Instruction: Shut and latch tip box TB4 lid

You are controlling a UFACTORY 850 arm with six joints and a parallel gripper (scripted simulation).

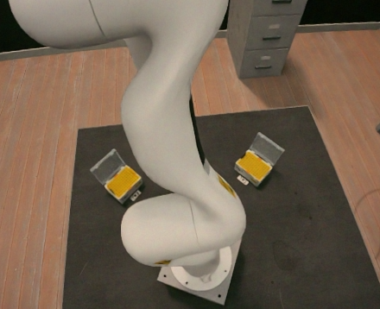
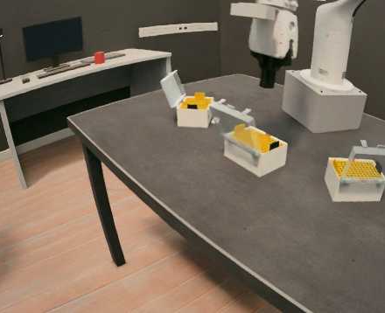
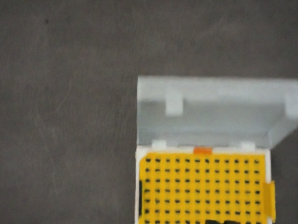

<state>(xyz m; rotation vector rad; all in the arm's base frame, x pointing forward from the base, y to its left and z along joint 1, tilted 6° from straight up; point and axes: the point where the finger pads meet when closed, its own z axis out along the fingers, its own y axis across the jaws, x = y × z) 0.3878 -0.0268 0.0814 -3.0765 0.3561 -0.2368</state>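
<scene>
Now: hand 6 cm short of the tip box lid, 3 cm to the left of it and 10 cm above it. Round my hand: TB4 label 6 cm behind, 1 cm to the right, 20 cm below; bench label 13 cm behind, 24 cm to the right, 20 cm below.
</scene>
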